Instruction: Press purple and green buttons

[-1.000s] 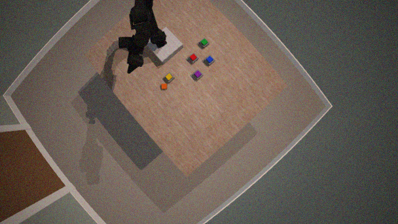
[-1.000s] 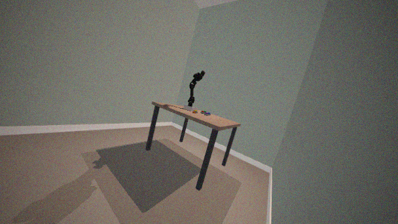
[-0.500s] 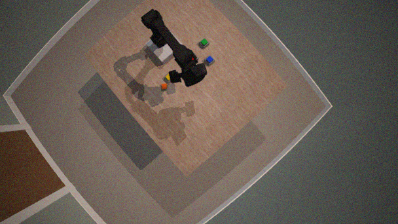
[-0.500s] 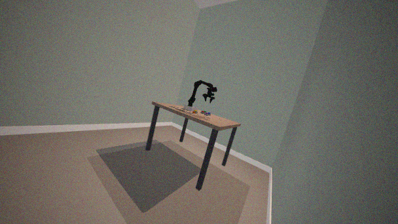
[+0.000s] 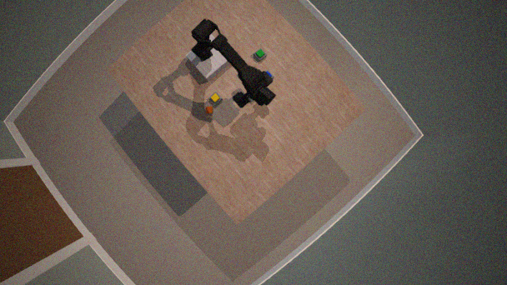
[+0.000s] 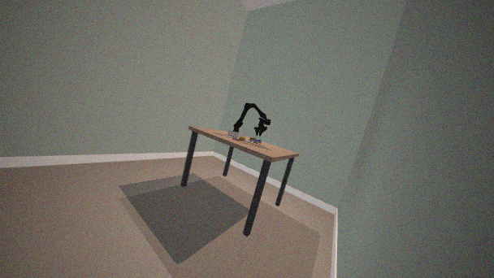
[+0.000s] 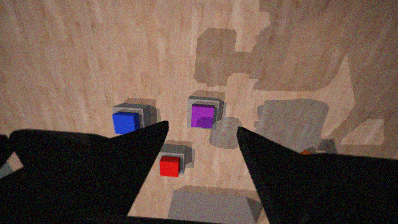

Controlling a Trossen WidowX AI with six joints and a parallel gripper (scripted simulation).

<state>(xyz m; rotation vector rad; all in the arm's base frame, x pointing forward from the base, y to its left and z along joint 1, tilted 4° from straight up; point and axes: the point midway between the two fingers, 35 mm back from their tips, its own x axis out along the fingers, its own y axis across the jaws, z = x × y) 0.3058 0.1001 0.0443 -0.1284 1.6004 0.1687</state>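
Now: gripper tip 6 cm above the purple button and 1 cm past it. Round my gripper tip: blue button 11 cm to the left, 6 cm below, 5 cm behind; then red button 12 cm behind, 6 cm below, 3 cm to the left; then yellow button 17 cm to the right, 8 cm behind, 6 cm below.
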